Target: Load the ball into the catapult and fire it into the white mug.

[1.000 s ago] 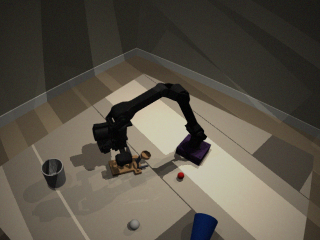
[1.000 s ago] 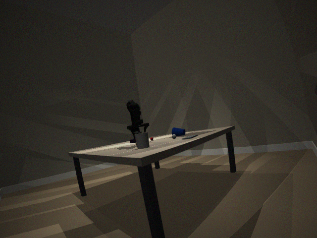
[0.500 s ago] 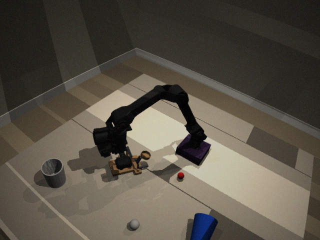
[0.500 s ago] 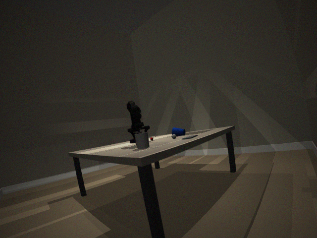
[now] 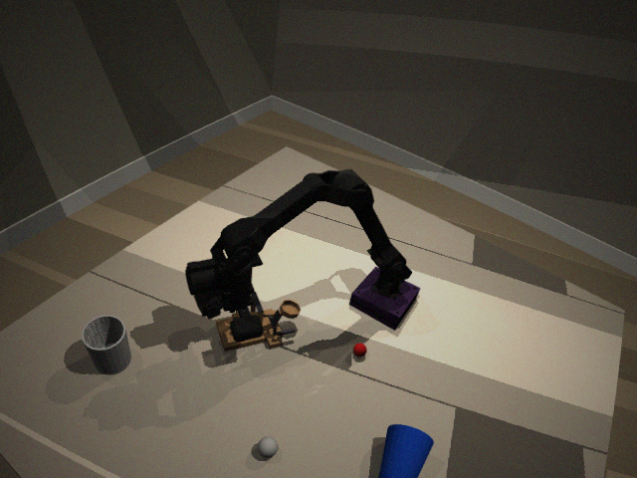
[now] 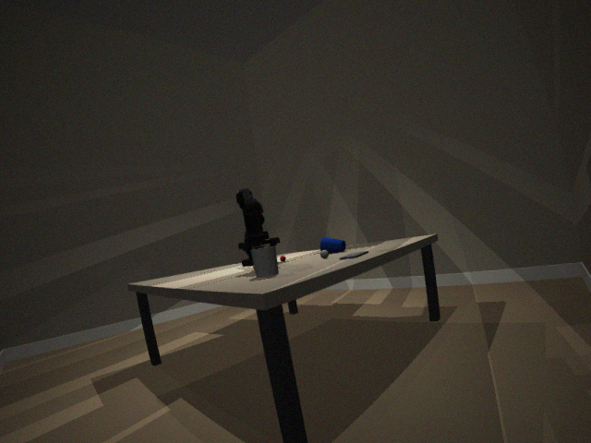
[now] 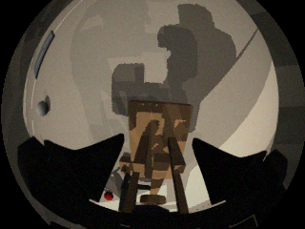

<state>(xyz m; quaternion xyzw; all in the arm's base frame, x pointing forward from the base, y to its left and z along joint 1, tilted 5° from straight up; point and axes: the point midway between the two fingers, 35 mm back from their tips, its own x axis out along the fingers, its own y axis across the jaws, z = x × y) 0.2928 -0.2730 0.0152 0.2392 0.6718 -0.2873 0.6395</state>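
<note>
Now: the red ball 90 mm behind my gripper tip, 280 mm to the left of it and 20 mm below it. Round my gripper tip: white mug (200 mm ahead, 200 mm to the right); then wooden catapult (40 mm behind, 60 mm to the left, 20 mm above); then flat dark slab (390 mm ahead, 140 mm to the left, 30 mm below).
</note>
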